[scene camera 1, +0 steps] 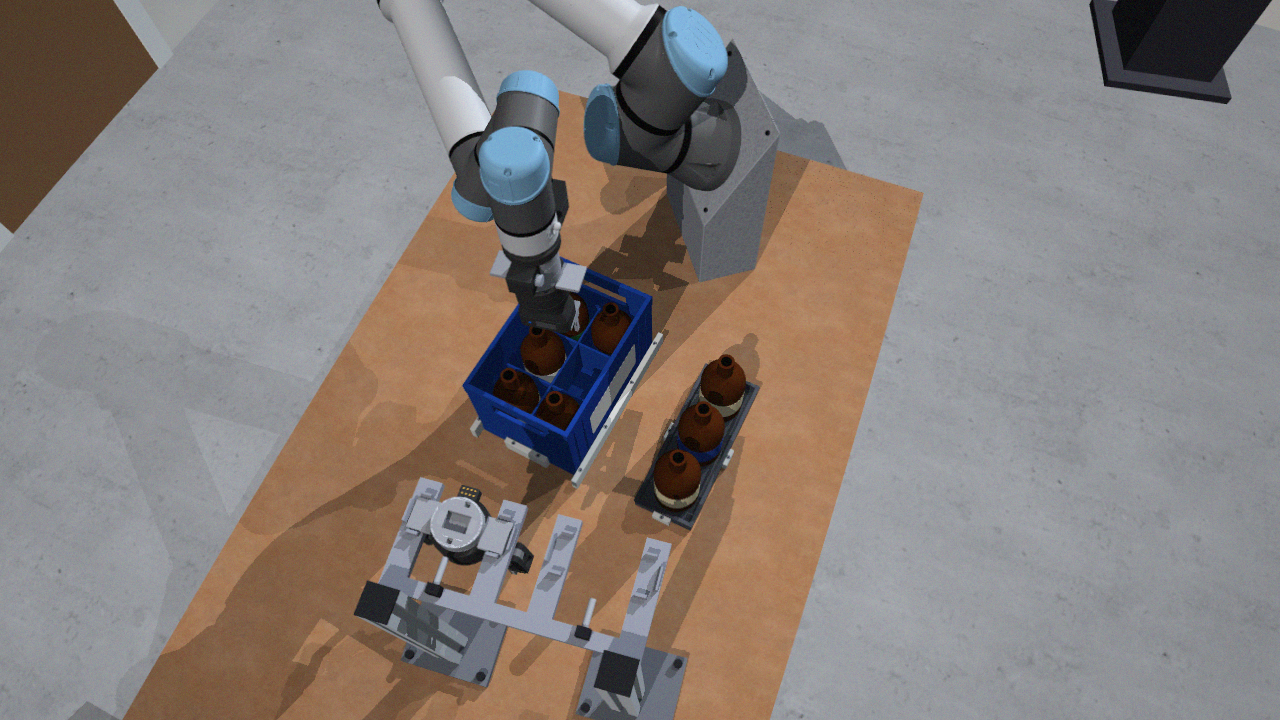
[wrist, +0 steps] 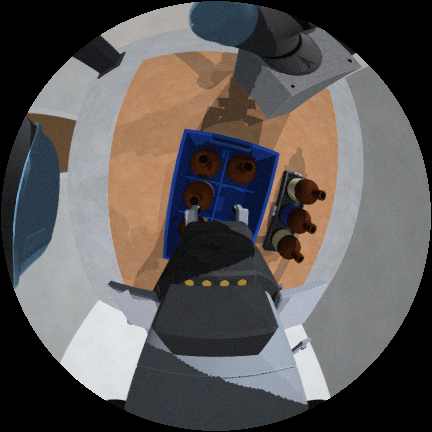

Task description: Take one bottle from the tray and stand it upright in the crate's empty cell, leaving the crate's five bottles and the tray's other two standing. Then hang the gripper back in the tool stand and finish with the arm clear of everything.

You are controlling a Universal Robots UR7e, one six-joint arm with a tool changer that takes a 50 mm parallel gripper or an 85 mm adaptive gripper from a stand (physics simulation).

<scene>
In view: a gripper point(scene camera 1: 461, 528), a gripper point(scene camera 1: 552, 308) and a crate rail point(scene camera 1: 588, 460).
</scene>
